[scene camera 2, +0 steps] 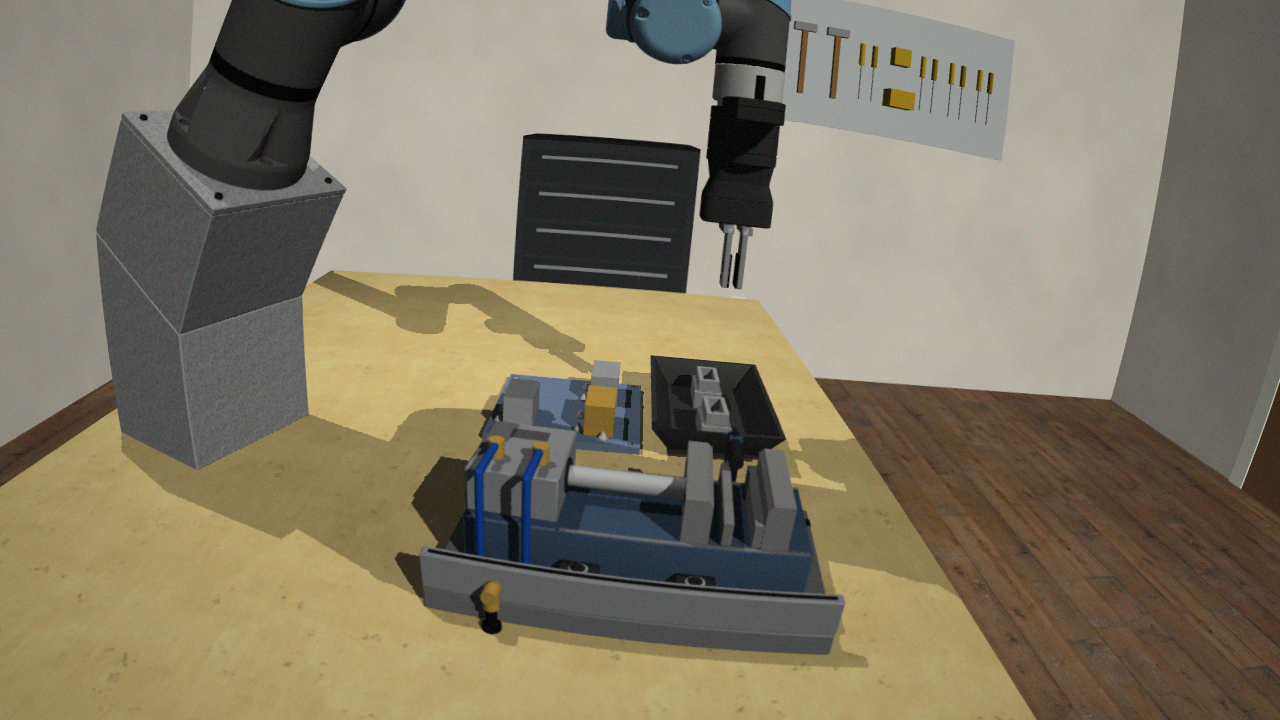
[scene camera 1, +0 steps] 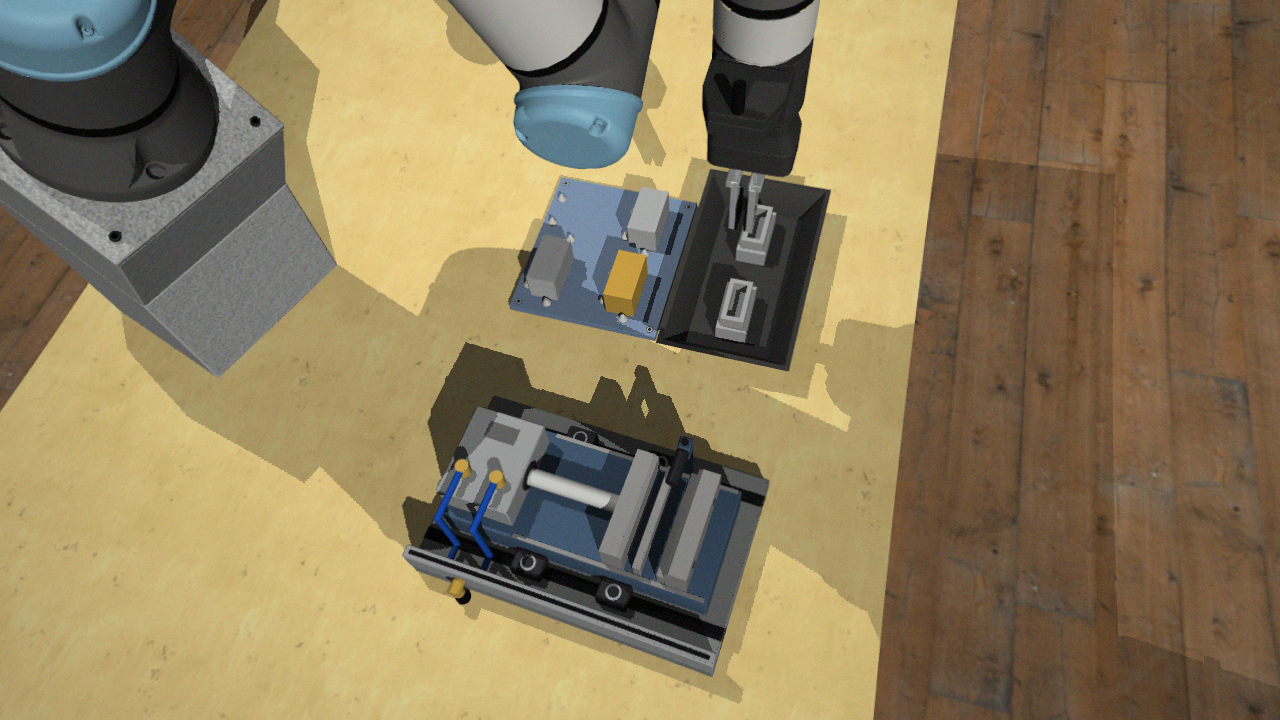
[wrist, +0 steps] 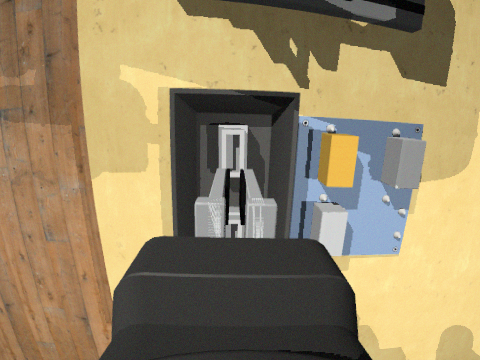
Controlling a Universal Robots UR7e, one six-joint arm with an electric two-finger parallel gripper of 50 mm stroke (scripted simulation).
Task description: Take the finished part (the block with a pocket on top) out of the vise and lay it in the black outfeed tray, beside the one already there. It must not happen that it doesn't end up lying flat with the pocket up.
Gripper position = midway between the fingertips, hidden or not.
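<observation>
Gripper [scene camera 2: 730,286], [scene camera 1: 742,221], [wrist: 234,186]. Vise [scene camera 2: 652,517]. Yellow block [scene camera 1: 629,272], [scene camera 2: 600,403], [wrist: 338,152]. Blue fixture plate [scene camera 2: 559,401], [wrist: 371,223].
</observation>
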